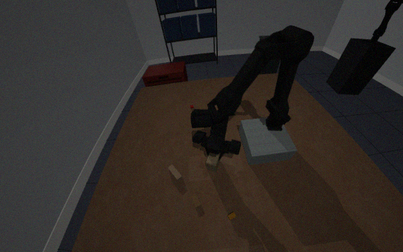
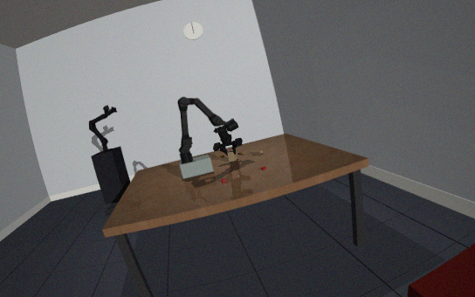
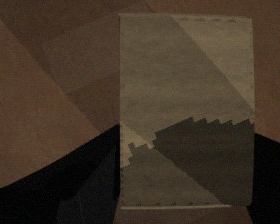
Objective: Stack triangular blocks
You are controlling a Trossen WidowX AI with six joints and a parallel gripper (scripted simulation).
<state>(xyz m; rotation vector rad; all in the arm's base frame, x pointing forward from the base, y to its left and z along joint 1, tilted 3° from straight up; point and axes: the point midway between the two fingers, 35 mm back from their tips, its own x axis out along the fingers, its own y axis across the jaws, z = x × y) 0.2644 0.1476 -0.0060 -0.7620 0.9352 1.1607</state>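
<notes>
My gripper tip is now 10 mm to the left of the tan triangular block and 10 mm below it. From my gripper tip the other things lie so: small red piece: 380 mm to the right, 170 mm ahead, 30 mm below; then small orange block: 210 mm to the left, 80 mm behind, 30 mm below.
</notes>
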